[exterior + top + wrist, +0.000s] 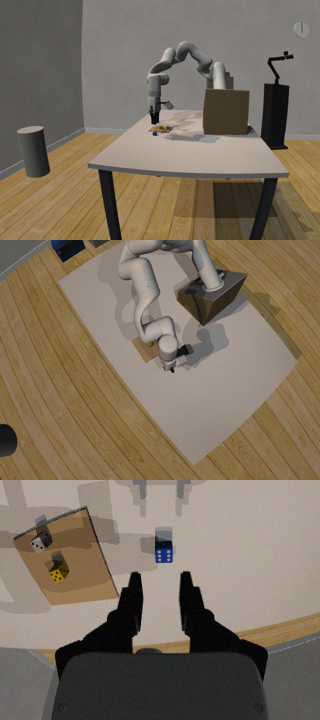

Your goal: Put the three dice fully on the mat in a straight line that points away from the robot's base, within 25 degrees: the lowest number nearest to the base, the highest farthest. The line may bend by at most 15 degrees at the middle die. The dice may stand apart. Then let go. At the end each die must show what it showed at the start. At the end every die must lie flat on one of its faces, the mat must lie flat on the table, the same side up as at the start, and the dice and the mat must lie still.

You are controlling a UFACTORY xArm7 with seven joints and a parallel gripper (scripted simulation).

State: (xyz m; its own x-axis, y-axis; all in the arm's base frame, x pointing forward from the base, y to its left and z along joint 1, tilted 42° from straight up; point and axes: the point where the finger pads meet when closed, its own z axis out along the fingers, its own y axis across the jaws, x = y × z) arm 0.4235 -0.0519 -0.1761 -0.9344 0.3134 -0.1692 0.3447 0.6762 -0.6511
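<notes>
Right now my hand is 9 cm above the blue die. Round my hand: yellow die: 14 cm to the right, 8 cm below, 3 cm behind; brown mat: 14 cm to the right, 9 cm below, 3 cm behind; white die: 14 cm to the right, 8 cm below, 8 cm behind.
</notes>
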